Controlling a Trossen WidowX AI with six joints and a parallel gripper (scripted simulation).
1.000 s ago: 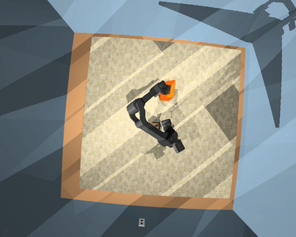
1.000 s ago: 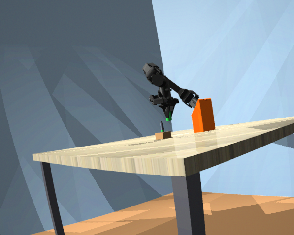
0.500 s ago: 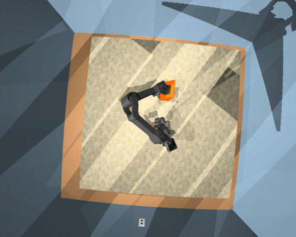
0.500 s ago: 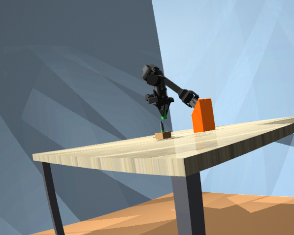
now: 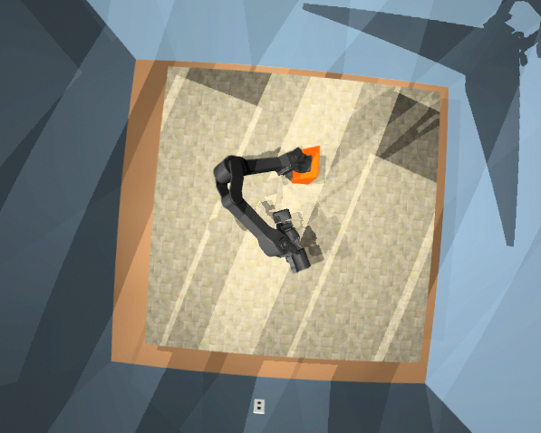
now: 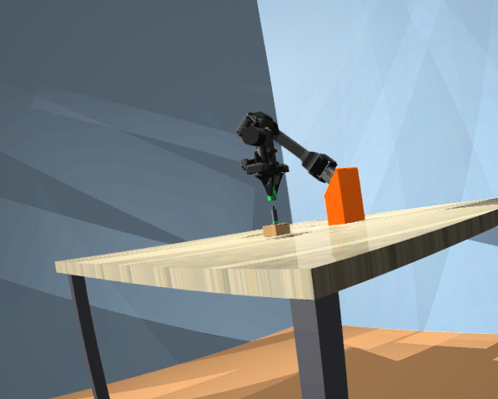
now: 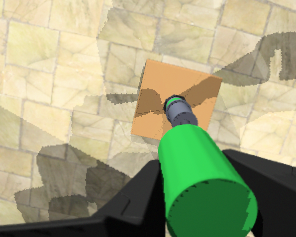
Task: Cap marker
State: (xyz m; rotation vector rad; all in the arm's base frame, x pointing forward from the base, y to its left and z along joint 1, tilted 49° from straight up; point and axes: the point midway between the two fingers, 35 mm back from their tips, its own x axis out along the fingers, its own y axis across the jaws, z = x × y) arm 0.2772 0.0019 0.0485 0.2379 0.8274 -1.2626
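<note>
The brown holder block lies 10 mm to the right of my gripper tip and 110 mm below it. From my gripper tip the other things lie so: green cap 10 mm above.
</note>
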